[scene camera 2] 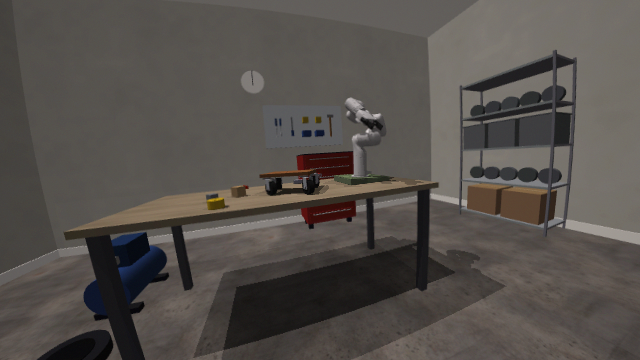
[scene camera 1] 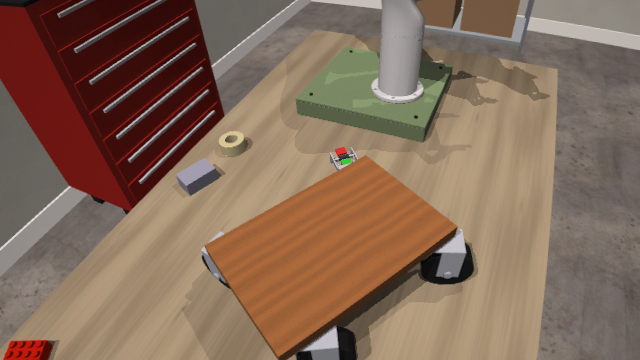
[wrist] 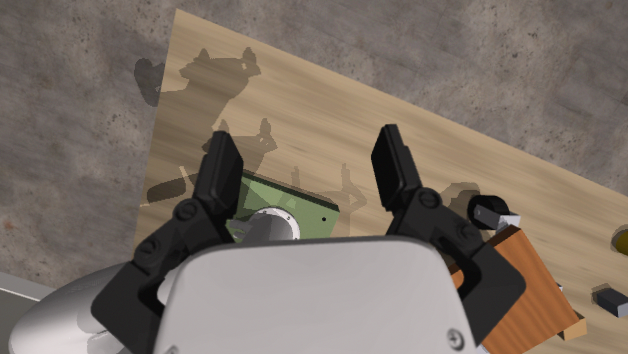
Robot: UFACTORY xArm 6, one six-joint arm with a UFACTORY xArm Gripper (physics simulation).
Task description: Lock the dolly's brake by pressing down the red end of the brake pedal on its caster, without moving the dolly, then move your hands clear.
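Places are measured from the arm's base along level axes (x ahead, y left, z up), in millimetres.
Where they show: gripper, fingertip midpoint: (scene camera 2: 377,128) (wrist: 306,143); arm's base, link origin: (scene camera 2: 360,176) (scene camera 1: 397,90) (wrist: 273,231).
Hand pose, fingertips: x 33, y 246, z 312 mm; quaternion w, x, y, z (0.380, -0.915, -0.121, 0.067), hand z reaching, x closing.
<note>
Each offset is from my fingertips to the centre of the thing. "*": to the spot under its first point.
The dolly {* 520 mm ahead, 243 mm right, 226 mm down} (scene camera 1: 330,250) (scene camera 2: 287,174) (wrist: 535,290) has an orange-brown wooden deck and stands on black-wheeled casters on the table. At its corner nearest the arm's base, the brake pedal shows in scene camera 1, with a red end {* 278 mm ahead, 297 mm right, 262 mm down} (scene camera 1: 341,151) pointing away from the deck and a green end {* 301 mm ahead, 281 mm right, 263 mm down} (scene camera 1: 346,161) beside the deck edge. The pedal's tilt is too small to tell. Most of that caster is hidden under the deck. My gripper (scene camera 2: 371,123) (wrist: 306,143) is open and empty, high above the table near the arm's base, well away from the dolly and pedal.
The arm stands on a green base plate (scene camera 1: 345,75) (wrist: 322,207). A tan ring {226 mm ahead, 569 mm right, 337 mm down} (scene camera 1: 232,149) and a grey block {343 mm ahead, 594 mm right, 336 mm down} (scene camera 1: 192,177) lie beyond the dolly's side. A red studded brick {767 mm ahead, 669 mm right, 339 mm down} (scene camera 1: 27,350), a brown block {806 mm ahead, 336 mm right, 321 mm down} (scene camera 2: 238,191) and a yellow piece {903 mm ahead, 80 mm right, 331 mm down} (scene camera 2: 216,204) lie farther from the base.
</note>
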